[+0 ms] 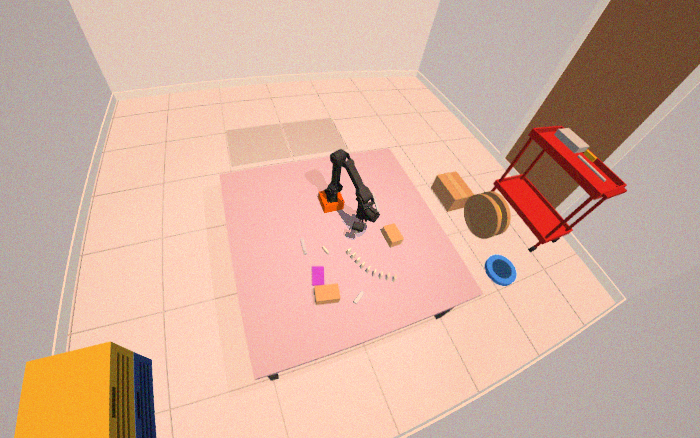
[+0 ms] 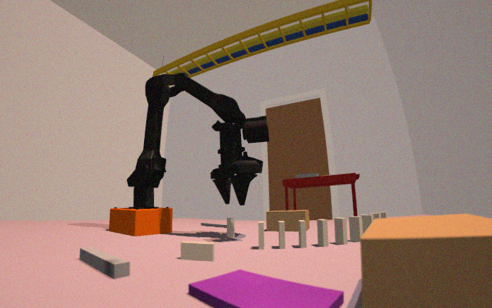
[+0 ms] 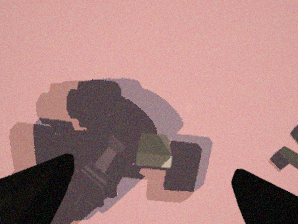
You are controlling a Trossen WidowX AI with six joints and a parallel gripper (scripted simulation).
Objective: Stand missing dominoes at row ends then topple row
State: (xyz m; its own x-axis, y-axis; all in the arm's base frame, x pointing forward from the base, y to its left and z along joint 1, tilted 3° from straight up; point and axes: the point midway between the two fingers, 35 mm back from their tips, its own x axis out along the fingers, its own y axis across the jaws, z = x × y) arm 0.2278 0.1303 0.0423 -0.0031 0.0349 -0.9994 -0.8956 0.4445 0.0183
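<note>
Right now the magenta flat plate is 26 cm ahead of my gripper tip, 28 cm to the right of it and 8 cm below it.
</note>
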